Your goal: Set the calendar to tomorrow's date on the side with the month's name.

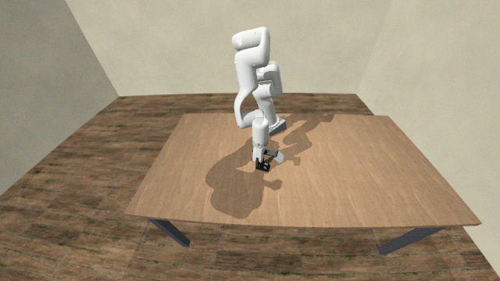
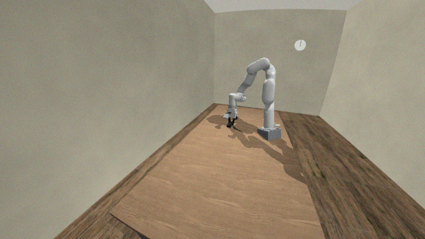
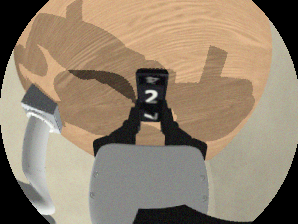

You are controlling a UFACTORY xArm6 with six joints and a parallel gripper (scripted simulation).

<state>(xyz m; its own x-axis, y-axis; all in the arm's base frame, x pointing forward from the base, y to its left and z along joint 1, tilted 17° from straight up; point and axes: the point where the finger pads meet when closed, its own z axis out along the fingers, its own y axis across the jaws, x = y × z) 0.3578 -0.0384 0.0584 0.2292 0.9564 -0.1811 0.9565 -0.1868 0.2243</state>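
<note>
Right now the calendar cube is 10 mm ahead of my hand, 30 mm to the left of it and 10 mm below it.
</note>
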